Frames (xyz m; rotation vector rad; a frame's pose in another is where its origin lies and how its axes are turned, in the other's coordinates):
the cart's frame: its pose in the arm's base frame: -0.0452 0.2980 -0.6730 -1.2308 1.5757 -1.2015
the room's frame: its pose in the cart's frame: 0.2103 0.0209 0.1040 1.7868 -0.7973 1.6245
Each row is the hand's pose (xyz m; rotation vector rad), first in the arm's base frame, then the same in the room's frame.
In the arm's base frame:
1: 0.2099 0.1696 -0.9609 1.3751 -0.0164 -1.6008
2: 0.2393 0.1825 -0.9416 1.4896 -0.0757 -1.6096
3: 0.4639 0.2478 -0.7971 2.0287 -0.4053 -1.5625
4: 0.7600 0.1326 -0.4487 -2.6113 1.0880 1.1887
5: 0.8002 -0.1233 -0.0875 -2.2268 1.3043 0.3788
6: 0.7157 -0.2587 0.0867 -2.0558 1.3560 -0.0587
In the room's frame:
1: 0.2151 -0.0143 -0.2484 0.8091 -0.3629 -1.0717
2: 0.2351 0.0171 -0.2441 0.9281 -0.3910 -1.0581
3: 0.3981 0.2320 -0.1908 1.4867 -0.5281 -0.9205
4: 0.6379 0.4790 0.1314 2.2845 -0.8312 -0.5180
5: 0.6749 0.5496 0.5687 2.8450 -1.0318 0.1065
6: 0.5987 0.5397 0.7921 -2.8290 0.9715 -0.5603

